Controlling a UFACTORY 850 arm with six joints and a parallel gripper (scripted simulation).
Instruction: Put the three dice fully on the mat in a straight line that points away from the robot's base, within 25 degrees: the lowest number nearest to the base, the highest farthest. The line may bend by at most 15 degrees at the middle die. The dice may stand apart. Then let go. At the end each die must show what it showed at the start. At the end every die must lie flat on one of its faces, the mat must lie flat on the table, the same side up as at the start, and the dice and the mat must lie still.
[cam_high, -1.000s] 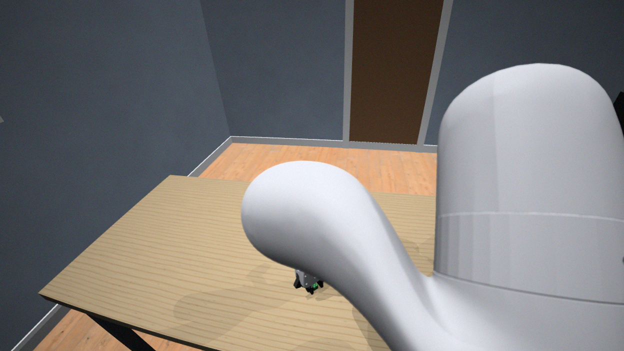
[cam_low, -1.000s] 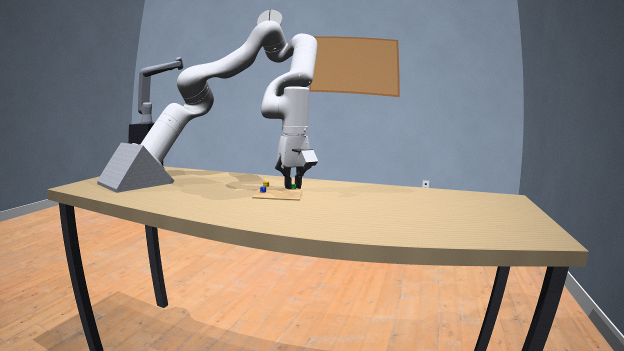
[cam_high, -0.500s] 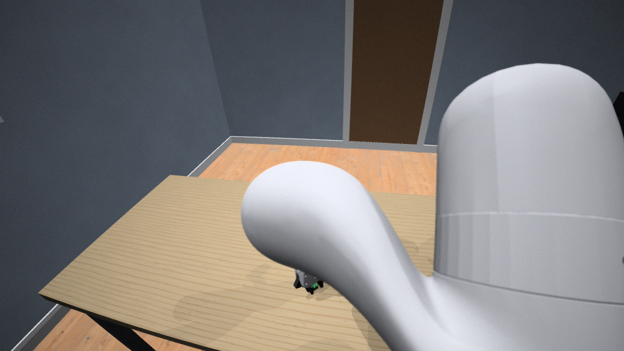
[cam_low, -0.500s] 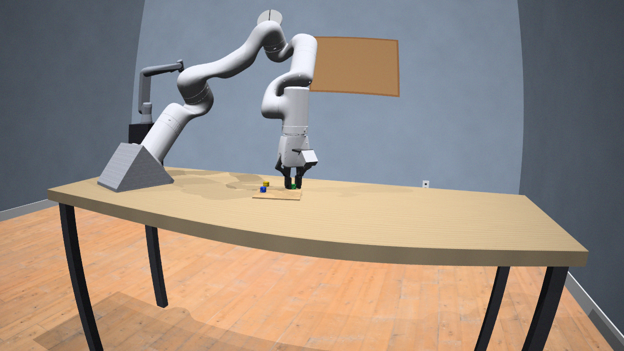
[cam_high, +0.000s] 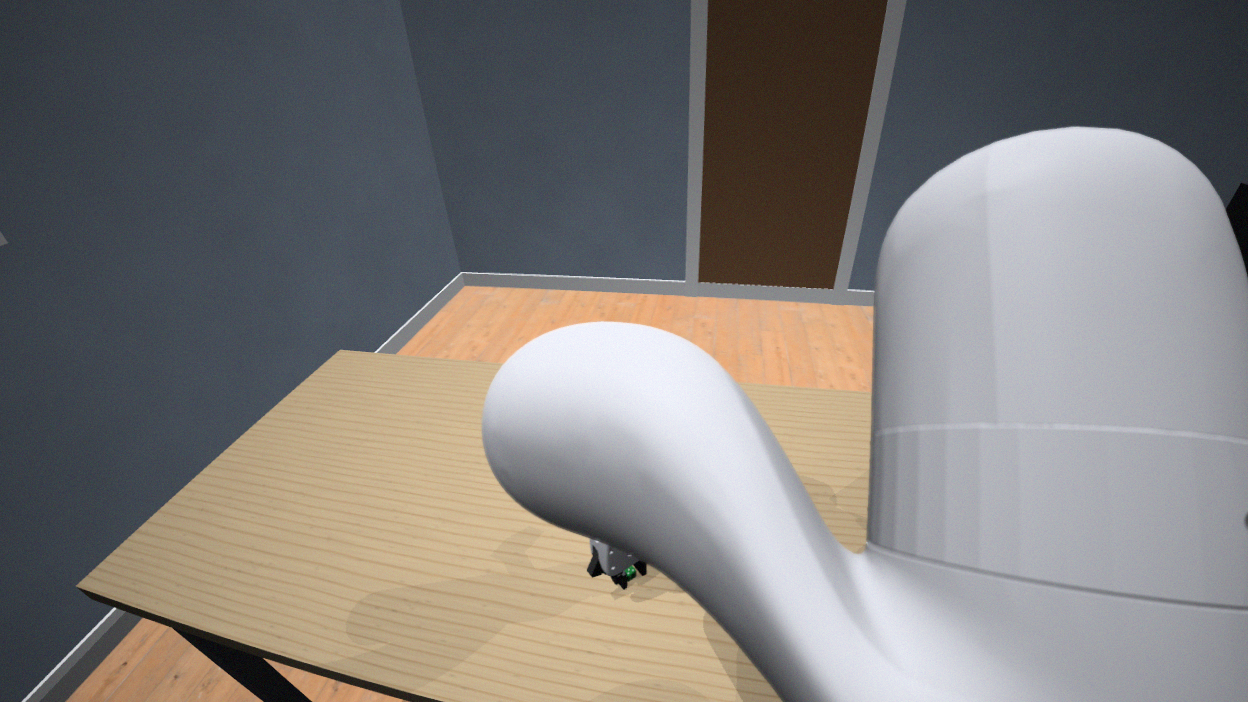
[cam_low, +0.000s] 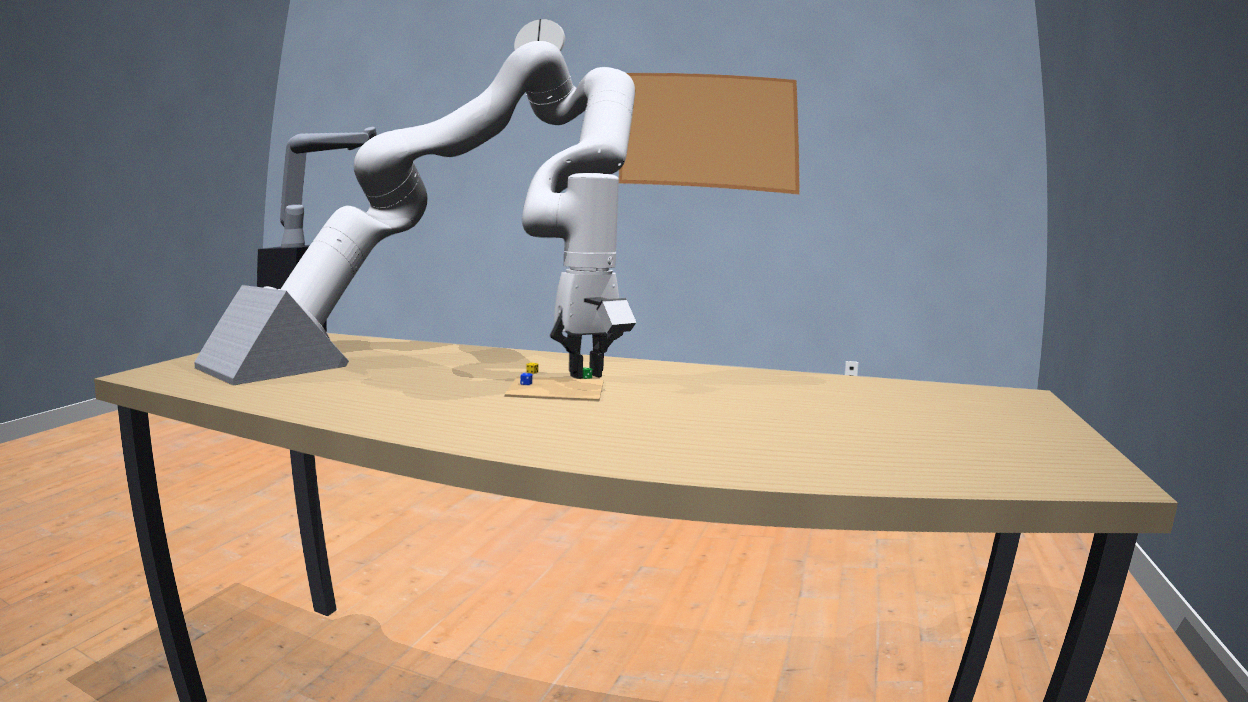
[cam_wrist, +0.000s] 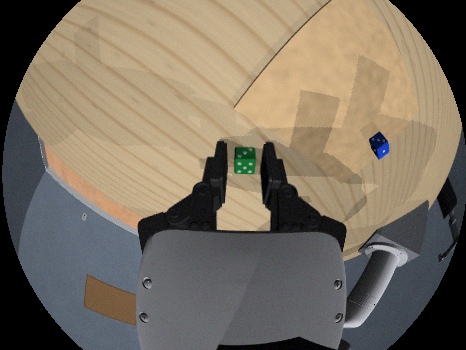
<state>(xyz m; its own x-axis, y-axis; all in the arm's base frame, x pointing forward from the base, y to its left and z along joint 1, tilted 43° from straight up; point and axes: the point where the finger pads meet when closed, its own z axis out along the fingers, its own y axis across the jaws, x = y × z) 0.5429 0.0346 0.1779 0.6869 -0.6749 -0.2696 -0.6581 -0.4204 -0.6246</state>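
Now: the green die 1 cm below my hand. Round my hand: yellow die (10 cm behind, 1 cm below); then blue die (6 cm behind, 11 cm to the right, 1 cm below); then tan mat (1 cm behind, 11 cm to the right, 2 cm below).
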